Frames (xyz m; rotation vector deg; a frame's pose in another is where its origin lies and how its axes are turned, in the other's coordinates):
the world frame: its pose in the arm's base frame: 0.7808 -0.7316 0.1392 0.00 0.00 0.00
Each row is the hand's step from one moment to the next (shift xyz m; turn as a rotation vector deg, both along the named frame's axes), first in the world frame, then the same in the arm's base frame.
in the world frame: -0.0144 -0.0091 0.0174 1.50 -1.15 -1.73
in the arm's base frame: -0.0144 -0.0091 0.0174 1.50 -1.15 -1.73
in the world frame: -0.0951 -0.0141 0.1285 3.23 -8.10 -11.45
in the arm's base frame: -0.0951 -0.0141 0.1285 3.23 -8.10 -11.45
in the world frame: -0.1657 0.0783 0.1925 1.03 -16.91 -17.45
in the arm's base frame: -0.1657 0.0783 0.1925 1.03 -16.91 -17.45
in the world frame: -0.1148 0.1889 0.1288 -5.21 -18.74 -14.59
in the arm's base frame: -0.1148 0.1889 0.1288 -5.21 -18.74 -14.59
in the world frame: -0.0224 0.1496 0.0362 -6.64 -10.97 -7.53
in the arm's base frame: -0.0224 0.1496 0.0362 -6.64 -10.97 -7.53
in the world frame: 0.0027 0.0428 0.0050 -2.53 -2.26 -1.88
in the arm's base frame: 0.0027 0.0428 0.0050 -2.53 -2.26 -1.88
